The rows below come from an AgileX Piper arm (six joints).
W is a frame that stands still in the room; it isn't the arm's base.
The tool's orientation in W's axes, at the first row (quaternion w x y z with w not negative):
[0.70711, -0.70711, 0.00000, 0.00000]
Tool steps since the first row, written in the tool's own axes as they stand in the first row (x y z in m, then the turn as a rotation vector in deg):
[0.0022, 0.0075, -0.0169, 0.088, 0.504, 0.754]
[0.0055, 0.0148, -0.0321, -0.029, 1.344, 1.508]
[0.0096, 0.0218, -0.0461, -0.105, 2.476, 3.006]
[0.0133, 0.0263, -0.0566, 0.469, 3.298, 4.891]
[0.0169, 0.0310, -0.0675, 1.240, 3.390, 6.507]
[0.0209, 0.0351, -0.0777, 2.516, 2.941, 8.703]
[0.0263, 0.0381, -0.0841, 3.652, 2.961, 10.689]
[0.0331, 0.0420, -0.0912, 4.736, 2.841, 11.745]
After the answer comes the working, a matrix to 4 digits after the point.
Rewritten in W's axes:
[0.0022, -0.0169, -0.0075, 0.088, 0.754, -0.504]
[0.0055, -0.0321, -0.0148, -0.029, 1.508, -1.344]
[0.0096, -0.0461, -0.0218, -0.105, 3.006, -2.476]
[0.0133, -0.0566, -0.0263, 0.469, 4.891, -3.298]
[0.0169, -0.0675, -0.0310, 1.240, 6.507, -3.390]
[0.0209, -0.0777, -0.0351, 2.516, 8.703, -2.941]
[0.0263, -0.0841, -0.0381, 3.652, 10.689, -2.961]
[0.0331, -0.0912, -0.0420, 4.736, 11.745, -2.841]

The tool's axes in the first row as the columns of a matrix, in W's axes (rounded; the answer above uses it unrounded):
[1.0000, 0.0000, 0.0000]
[0.0000, 0.0000, 1.0000]
[0.0000, -1.0000, 0.0000]

